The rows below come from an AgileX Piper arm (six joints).
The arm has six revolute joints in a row. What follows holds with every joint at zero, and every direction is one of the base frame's.
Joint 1 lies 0.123 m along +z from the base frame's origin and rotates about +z.
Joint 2 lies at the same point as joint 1 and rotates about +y.
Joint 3 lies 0.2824 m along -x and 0.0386 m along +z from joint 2 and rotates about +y.
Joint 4 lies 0.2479 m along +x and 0.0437 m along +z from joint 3 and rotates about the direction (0.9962, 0, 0.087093).
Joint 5 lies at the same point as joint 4 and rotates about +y.
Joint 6 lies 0.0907 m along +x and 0.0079 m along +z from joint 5 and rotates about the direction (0.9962, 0, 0.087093).
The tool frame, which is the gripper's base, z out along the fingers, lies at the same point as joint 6; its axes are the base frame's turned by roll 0, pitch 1.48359 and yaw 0 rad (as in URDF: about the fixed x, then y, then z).
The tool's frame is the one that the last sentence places.
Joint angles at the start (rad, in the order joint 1, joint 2, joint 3, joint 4, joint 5, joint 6): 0.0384, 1.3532, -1.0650, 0.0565, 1.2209, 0.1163
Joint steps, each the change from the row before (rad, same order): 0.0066, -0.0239, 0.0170, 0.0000, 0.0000, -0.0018; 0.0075, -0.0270, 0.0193, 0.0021, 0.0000, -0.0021; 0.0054, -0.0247, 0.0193, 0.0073, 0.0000, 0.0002; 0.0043, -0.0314, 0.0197, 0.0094, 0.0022, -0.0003; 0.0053, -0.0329, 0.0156, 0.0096, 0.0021, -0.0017; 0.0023, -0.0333, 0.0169, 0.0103, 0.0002, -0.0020; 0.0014, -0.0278, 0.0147, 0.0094, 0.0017, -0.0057; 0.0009, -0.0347, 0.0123, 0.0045, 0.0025, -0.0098; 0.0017, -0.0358, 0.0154, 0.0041, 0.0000, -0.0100; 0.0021, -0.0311, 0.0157, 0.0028, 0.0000, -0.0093; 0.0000, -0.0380, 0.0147, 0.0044, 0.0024, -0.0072; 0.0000, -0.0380, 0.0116, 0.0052, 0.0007, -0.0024
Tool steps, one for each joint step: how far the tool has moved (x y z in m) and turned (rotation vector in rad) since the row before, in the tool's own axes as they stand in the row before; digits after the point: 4 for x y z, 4 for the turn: 0.0059, 0.0009, -0.0020, -0.0019, -0.0063, -0.0087; 0.0067, 0.0011, -0.0021, -0.0041, -0.0068, -0.0092; 0.0064, 0.0011, -0.0014, -0.0084, -0.0041, -0.0029; 0.0075, 0.0009, -0.0028, -0.0108, -0.0080, -0.0021; 0.0072, 0.0012, -0.0039, -0.0120, -0.0135, -0.0049; 0.0071, 0.0006, -0.0036, -0.0123, -0.0147, -0.0021; 0.0062, 0.0005, -0.0027, -0.0107, -0.0101, -0.0051; 0.0068, 0.0001, -0.0047, -0.0071, -0.0191, -0.0114; 0.0071, 0.0001, -0.0040, -0.0068, -0.0196, -0.0124; 0.0065, 0.0001, -0.0028, -0.0050, -0.0147, -0.0120; 0.0075, 0.0000, -0.0043, -0.0065, -0.0203, -0.0083; 0.0069, 0.0003, -0.0049, -0.0076, -0.0251, -0.0037
